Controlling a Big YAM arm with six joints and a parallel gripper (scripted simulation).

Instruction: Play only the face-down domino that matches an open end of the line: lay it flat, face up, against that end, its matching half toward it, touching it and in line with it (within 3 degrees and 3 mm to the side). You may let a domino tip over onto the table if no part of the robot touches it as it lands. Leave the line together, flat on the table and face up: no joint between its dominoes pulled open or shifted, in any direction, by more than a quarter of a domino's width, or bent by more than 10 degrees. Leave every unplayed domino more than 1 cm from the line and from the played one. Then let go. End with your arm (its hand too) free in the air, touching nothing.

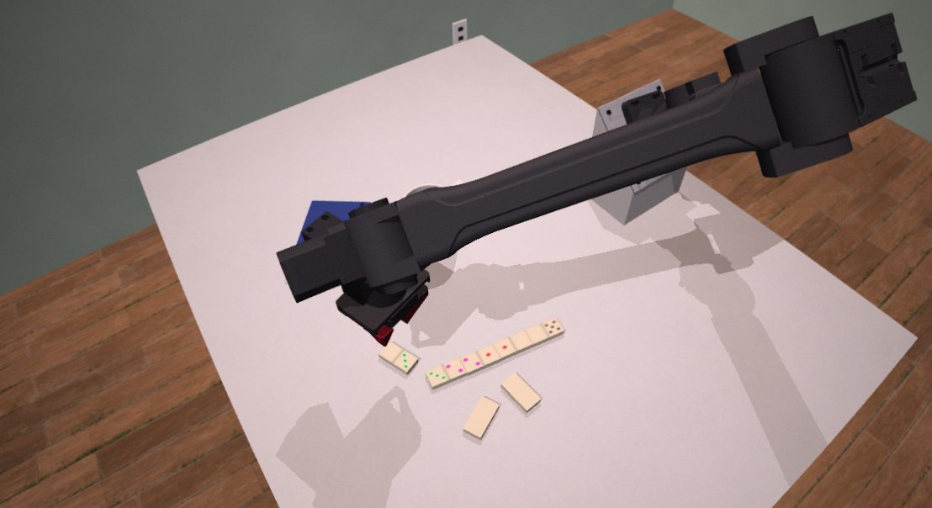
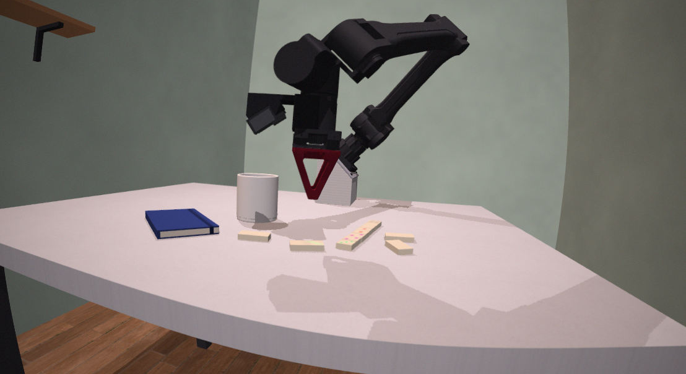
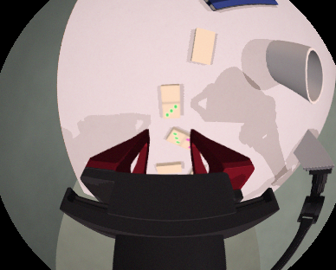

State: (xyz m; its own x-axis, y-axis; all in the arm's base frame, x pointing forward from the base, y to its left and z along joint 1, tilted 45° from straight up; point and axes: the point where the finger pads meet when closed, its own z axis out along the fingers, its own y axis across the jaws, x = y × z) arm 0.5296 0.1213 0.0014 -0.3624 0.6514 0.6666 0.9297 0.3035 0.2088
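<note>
Now: hand 1 cm to the left of the domino and 9 cm above it. Round my hand: white mug: 16 cm behind, 18 cm to the right, 5 cm below; then blue notebook: 1 cm behind, 27 cm to the right, 8 cm below.
</note>
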